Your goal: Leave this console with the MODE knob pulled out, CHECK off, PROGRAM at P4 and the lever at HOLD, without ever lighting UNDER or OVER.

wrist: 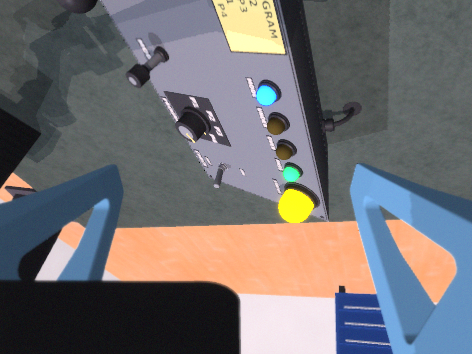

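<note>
The grey console [200, 60] fills the upper middle of the view. A black knob on a stem [138, 75] sticks out at its left edge; its label is unreadable. The PROGRAM knob [189, 127] has its yellow pointer line toward the lower right, near P4. The CHECK toggle [220, 175] points down in the view. The MODE lamp [266, 94] glows blue; the UNDER lamp [276, 125] and OVER lamp [285, 150] are dark; the PASS lamp [291, 173] glows green. The lever's setting is not visible. My gripper [236, 177] is open, its fingers apart and touching no control.
A bright yellow button [296, 205] is at the console's lower corner. A yellow label card [257, 37] lies on the panel. A cable [345, 117] leaves its right side. A dark round object [77, 3] is cut off at the top left. A blue slatted object [360, 320] is at the lower right.
</note>
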